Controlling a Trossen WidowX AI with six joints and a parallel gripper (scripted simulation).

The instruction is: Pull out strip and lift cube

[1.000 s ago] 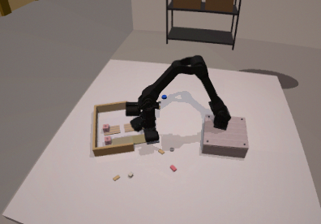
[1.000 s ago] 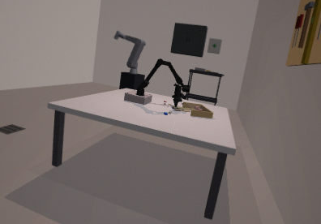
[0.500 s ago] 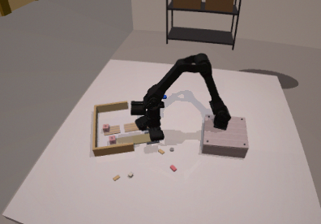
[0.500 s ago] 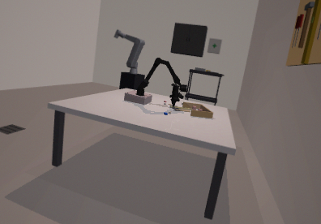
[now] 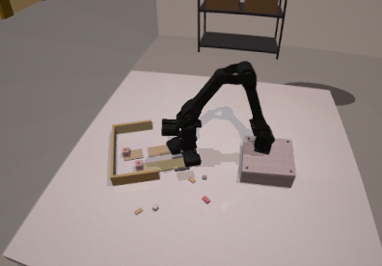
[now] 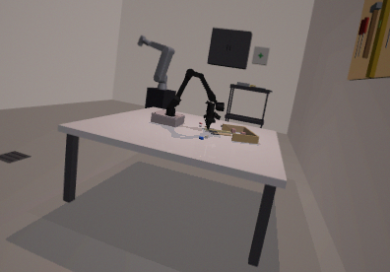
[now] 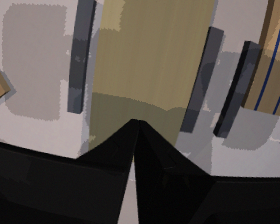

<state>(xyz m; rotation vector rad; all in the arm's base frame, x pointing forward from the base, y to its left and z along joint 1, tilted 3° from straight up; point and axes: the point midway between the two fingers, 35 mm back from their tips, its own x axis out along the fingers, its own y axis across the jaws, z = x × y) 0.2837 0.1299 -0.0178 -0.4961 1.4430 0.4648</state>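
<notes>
Right now my gripper tip is 100 mm past the grey disc and 60 mm to the right of it. Round my gripper tip: red block: 140 mm behind, 150 mm to the left; blue disc: 90 mm ahead, 300 mm to the right.
</notes>
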